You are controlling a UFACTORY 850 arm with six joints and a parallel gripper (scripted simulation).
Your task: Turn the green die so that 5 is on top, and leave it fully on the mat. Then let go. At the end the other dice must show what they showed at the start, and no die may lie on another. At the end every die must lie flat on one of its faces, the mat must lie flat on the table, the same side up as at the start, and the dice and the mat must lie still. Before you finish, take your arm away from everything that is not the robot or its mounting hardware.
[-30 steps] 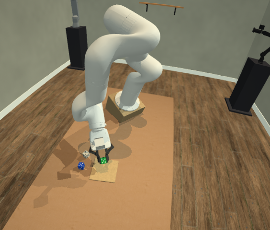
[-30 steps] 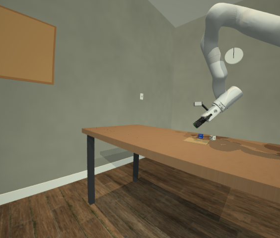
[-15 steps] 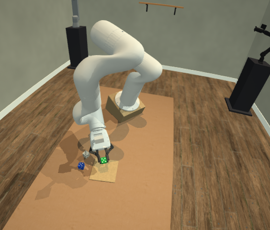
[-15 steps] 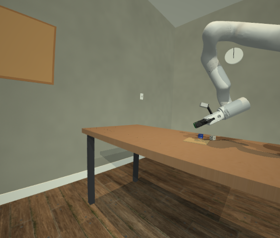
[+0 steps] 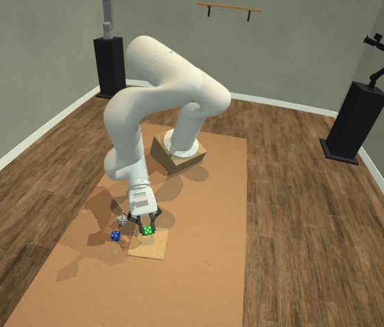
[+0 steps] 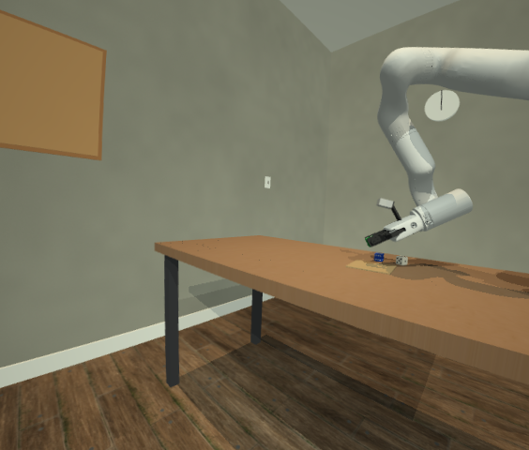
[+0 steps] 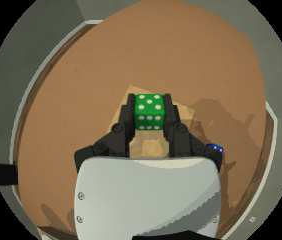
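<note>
The tan mat is 90 mm below my hand. From my hand the other things lie so: blue die (130 mm to the right, 80 mm below, 20 mm ahead); green die (10 mm below); white die (140 mm to the right, 80 mm below, 60 mm behind).
</note>
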